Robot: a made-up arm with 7 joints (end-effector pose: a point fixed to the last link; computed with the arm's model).
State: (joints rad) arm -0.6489 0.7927 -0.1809 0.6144 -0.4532 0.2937 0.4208
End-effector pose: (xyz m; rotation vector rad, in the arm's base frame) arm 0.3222 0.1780 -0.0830 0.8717 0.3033 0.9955
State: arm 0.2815 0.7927 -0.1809 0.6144 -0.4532 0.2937 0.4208
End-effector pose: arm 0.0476 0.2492 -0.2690 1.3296 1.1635 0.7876
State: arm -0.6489 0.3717 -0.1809 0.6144 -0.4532 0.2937 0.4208
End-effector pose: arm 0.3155 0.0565 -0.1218 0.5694 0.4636 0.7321
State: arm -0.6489 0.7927 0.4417 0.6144 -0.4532 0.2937 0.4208
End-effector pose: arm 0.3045 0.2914 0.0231 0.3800 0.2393 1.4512
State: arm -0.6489 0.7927 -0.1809 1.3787 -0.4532 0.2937 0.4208
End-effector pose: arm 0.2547 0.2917 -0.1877 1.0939 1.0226 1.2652
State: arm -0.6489 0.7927 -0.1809 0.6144 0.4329 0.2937 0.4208
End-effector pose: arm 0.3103 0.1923 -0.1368 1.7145 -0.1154 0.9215
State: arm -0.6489 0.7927 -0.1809 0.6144 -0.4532 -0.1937 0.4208
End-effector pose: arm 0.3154 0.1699 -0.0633 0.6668 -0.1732 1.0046
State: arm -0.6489 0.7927 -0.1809 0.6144 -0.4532 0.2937 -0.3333
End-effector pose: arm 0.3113 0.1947 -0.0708 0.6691 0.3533 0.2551
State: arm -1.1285 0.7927 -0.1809 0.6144 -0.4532 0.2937 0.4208
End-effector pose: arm 0.3650 0.1285 0.0842 0.6013 -0.1266 1.0369
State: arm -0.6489 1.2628 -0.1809 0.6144 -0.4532 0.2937 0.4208
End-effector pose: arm 0.3044 0.2843 0.0100 1.2062 0.0967 1.2778
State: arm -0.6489 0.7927 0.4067 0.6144 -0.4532 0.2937 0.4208
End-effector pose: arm 0.3079 0.2847 0.0182 0.4093 0.2434 1.4274
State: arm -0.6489 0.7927 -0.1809 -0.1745 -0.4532 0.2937 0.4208
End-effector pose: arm 0.2603 0.0615 0.0301 0.5819 -0.3800 0.6500
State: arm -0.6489 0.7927 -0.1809 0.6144 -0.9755 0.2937 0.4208
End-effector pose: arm 0.3256 0.1927 -0.0522 0.3609 0.5106 0.9728
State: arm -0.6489 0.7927 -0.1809 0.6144 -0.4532 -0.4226 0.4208
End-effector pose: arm 0.3088 0.1664 -0.0557 0.5618 -0.3926 0.9945
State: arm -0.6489 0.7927 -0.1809 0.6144 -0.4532 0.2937 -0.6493
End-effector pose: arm 0.3111 0.2041 -0.0674 0.5683 0.3634 -0.0505
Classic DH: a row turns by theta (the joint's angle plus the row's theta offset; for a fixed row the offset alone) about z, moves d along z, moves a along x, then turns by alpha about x. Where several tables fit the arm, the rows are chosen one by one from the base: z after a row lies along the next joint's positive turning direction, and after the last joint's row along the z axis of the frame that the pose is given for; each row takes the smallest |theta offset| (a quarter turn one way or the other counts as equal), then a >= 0, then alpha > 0; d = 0 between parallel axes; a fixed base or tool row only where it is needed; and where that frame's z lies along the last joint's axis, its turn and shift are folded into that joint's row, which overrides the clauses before.
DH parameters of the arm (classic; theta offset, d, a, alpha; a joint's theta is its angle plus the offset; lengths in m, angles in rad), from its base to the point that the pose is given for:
base (fixed): -0.071 0.0496 -0.023 -1.3004
joint 1: -1.3111 0.0816 0.0023 -1.5708
joint 2: 1.2915 -0.0028 -0.0049 1.5708
joint 3: 1.5708 -0.2033 0.0455 -1.5708
joint 4: 1.5708 -0.0028 0.0115 1.5708
joint 5: 0 0.1773 -0.021 -1.5708
joint 6: -1.5708 -0.033 0.0595 1.5708
joint 7: -0.0074 -0.0183 -0.0286 0.305
tool (fixed): 0.5328 0.0457 0 0

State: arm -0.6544 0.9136 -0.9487 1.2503 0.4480 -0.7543 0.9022
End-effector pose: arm 0.1501 0.2621 -0.2579 1.6711 -0.6390 0.1579
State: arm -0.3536 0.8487 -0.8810 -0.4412 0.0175 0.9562 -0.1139
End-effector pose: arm 0.1112 0.0105 -0.1462 1.3904 0.2803 -0.4425
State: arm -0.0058 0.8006 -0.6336 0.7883 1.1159 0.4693 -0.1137
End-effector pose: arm -0.0017 0.2589 -0.3046 2.5181 0.5748 -0.8072
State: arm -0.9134 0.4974 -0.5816 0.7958 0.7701 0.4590 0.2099
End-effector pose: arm 0.3156 0.0662 -0.1825 2.0166 -0.2505 0.3983
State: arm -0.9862 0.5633 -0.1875 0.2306 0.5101 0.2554 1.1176
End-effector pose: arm 0.3661 0.0299 0.0122 0.8887 -1.0305 1.6842
